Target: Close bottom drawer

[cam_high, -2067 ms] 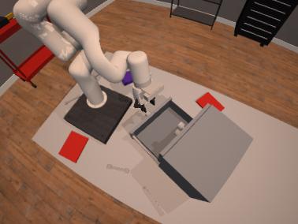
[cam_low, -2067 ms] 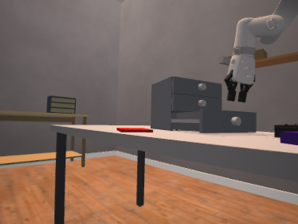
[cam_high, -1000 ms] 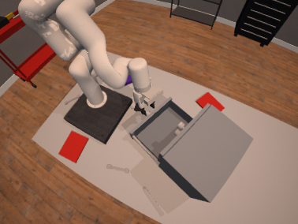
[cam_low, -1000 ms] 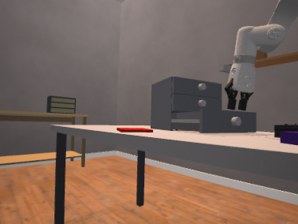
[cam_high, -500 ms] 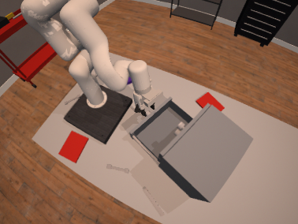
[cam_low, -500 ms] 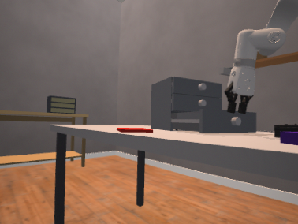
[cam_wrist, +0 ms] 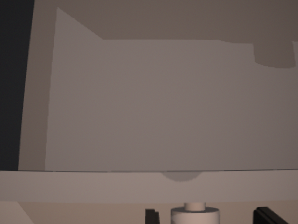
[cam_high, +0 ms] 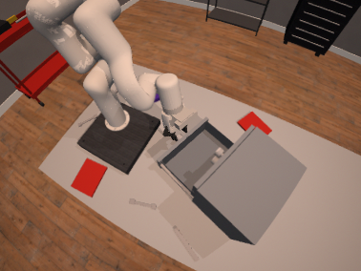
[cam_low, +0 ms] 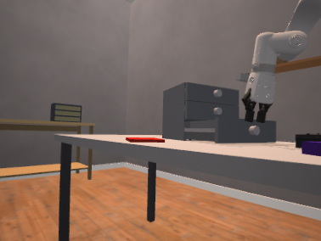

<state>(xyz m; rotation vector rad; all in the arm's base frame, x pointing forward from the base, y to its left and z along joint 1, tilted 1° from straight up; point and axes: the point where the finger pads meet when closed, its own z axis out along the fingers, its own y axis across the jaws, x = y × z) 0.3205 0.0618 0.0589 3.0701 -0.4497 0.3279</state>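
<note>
Now: hand 130 mm short of the bottom drawer, 70 mm above it and 40 mm to the left of it. From my hand the other things lie so: purple block (260 mm behind, 200 mm to the left, 80 mm below).
</note>
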